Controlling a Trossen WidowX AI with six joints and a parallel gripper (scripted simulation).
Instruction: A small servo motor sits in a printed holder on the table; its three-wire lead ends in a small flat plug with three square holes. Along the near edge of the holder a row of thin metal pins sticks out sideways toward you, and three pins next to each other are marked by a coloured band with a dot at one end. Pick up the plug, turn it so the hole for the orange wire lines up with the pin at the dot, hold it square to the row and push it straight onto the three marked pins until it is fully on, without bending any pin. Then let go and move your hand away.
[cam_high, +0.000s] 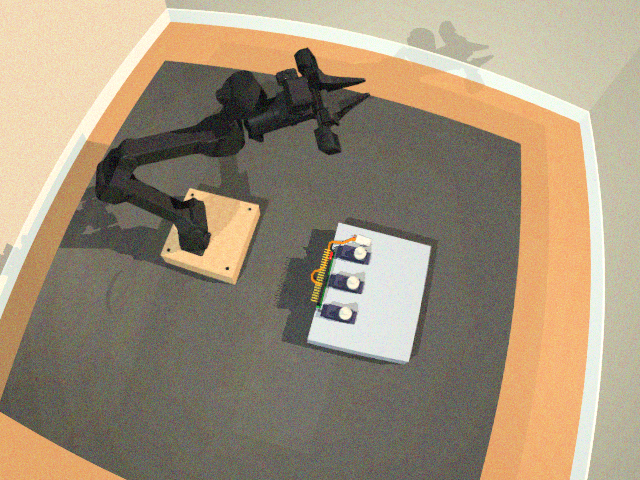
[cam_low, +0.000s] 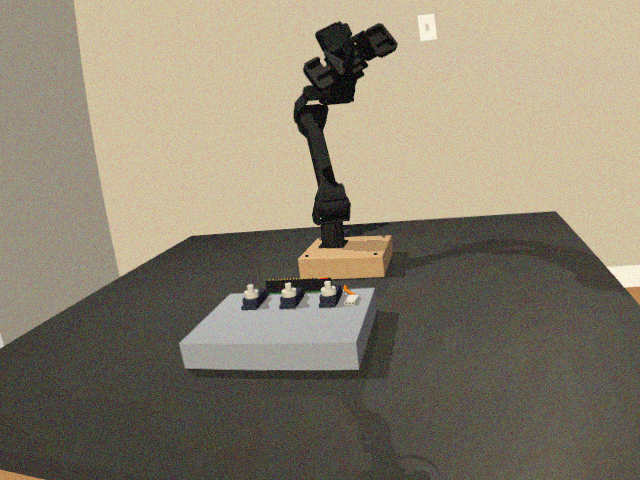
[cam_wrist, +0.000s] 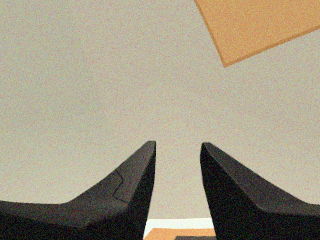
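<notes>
Right now the red band is 120 mm to the right of my gripper tip and 450 mm below it. The rest, counted from my gripper tip: servo 60 mm ahead, 170 mm to the right, 470 mm below; grey holder 160 mm ahead, 170 mm to the right, 490 mm below.
</notes>
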